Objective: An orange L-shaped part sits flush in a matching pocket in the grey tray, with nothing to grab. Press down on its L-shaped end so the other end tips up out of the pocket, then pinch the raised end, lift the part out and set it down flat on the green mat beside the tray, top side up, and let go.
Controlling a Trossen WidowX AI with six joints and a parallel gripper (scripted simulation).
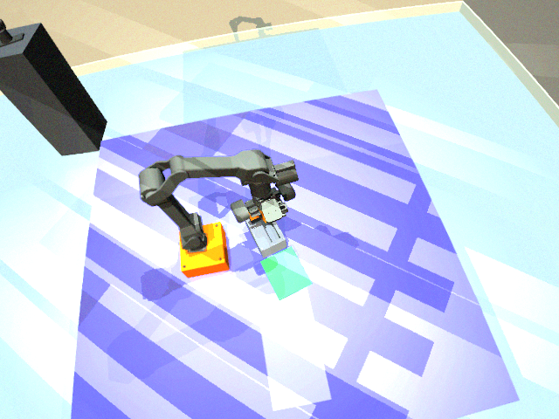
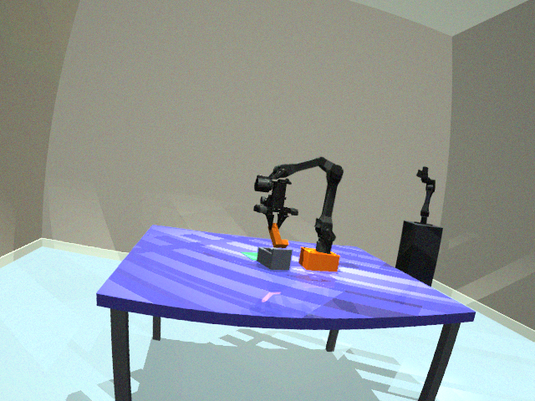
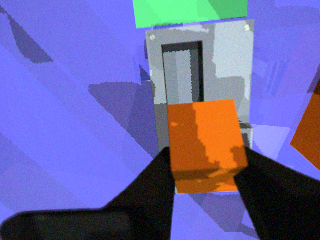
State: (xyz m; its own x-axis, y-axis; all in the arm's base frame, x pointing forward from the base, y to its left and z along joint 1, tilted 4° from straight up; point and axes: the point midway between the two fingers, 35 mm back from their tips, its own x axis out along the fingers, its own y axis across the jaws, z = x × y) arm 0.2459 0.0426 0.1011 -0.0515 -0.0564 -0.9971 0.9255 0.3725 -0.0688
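The green mat is 4 cm ahead of my gripper tip, 14 cm to the right of it and 17 cm below it. Round my gripper tip: orange L-shaped part 3 cm behind, 2 cm to the left, 3 cm below.
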